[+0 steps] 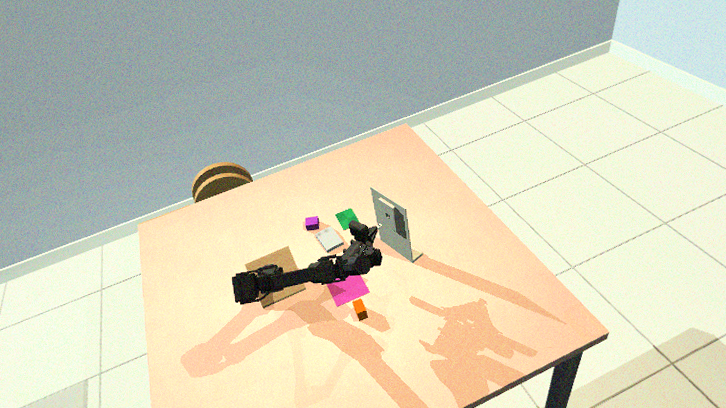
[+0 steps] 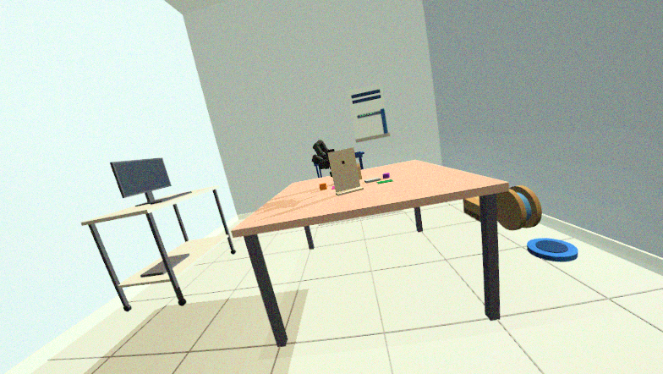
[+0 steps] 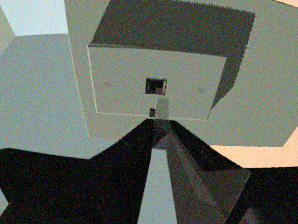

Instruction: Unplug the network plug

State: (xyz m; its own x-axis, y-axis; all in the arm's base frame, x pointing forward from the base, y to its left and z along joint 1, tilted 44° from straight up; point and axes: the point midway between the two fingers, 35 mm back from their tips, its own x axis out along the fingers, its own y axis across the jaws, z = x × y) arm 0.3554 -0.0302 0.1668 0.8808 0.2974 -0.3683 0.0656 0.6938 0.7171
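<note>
The magenta marked square lies 150 mm behind my gripper tip, 20 mm to the right of it and 180 mm below it. From my gripper tip the other things lie so: orange cube 160 mm behind, 140 mm to the right, 160 mm below; upright panel 70 mm ahead, 30 mm to the left, 70 mm below; network plug right at my gripper tip.
</note>
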